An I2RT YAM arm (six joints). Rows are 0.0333 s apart.
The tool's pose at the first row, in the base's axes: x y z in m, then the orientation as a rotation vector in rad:
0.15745 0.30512 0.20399 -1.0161 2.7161 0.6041
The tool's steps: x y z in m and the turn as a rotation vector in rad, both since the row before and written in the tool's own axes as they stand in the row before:
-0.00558 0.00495 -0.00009 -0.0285 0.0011 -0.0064
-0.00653 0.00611 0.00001 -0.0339 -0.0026 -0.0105
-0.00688 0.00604 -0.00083 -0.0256 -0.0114 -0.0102
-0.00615 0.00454 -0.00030 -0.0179 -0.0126 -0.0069
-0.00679 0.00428 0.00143 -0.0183 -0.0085 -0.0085
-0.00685 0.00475 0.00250 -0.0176 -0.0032 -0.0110
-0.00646 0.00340 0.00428 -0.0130 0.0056 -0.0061
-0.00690 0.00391 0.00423 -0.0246 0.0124 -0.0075
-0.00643 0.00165 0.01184 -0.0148 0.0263 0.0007
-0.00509 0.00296 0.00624 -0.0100 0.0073 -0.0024
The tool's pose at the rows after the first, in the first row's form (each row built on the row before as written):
0.15837 0.31175 0.20729 -1.0317 2.7116 0.6431
0.15918 0.31970 0.21130 -1.0514 2.7002 0.6904
0.16021 0.32732 0.21634 -1.0631 2.6814 0.7289
0.16163 0.33370 0.22031 -1.0678 2.6643 0.7572
0.16360 0.34112 0.22305 -1.0772 2.6491 0.7842
0.16519 0.34939 0.22524 -1.0930 2.6362 0.8079
0.16725 0.35760 0.22536 -1.1076 2.6345 0.8231
0.16917 0.36636 0.22593 -1.1316 2.6355 0.8522
0.17155 0.37784 0.21908 -1.1534 2.6551 0.8643
0.17234 0.38610 0.21690 -1.1640 2.6576 0.8756

